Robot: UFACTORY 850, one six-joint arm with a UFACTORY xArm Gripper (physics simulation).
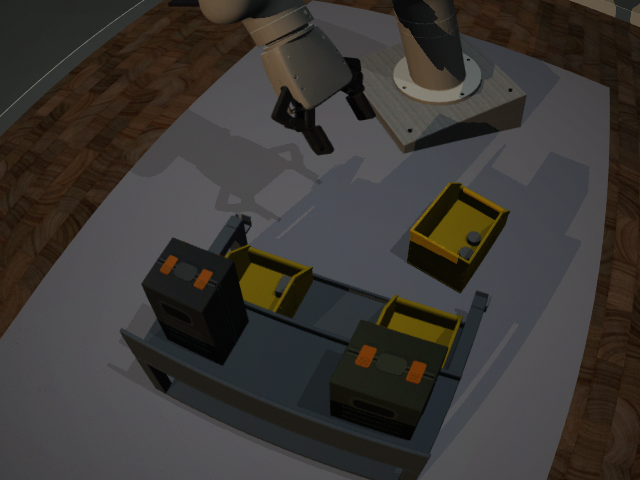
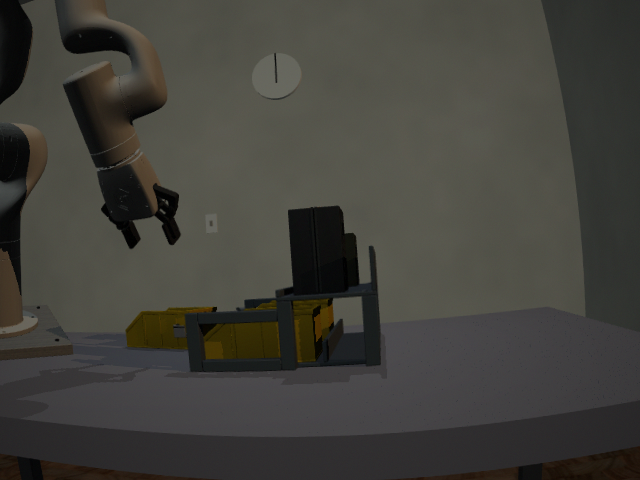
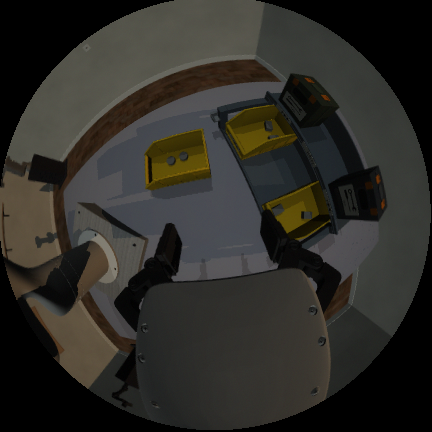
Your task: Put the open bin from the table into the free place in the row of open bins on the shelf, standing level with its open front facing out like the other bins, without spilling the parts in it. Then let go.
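The yellow open bin stands upright on the table, apart from the shelf, with two grey round parts in it. Its low open front faces the robot base. The grey shelf holds two yellow bins in its lower row, one bin at one end and one bin at the other, both with grey parts. The free place lies between them. My gripper is open and empty, high above the table, to the side of the loose bin.
A tall dark toolbox and a lower toolbox stand on the shelf's upper tier, above the end bins. A rail runs along that tier's edge over the row. The robot's base block stands behind the loose bin.
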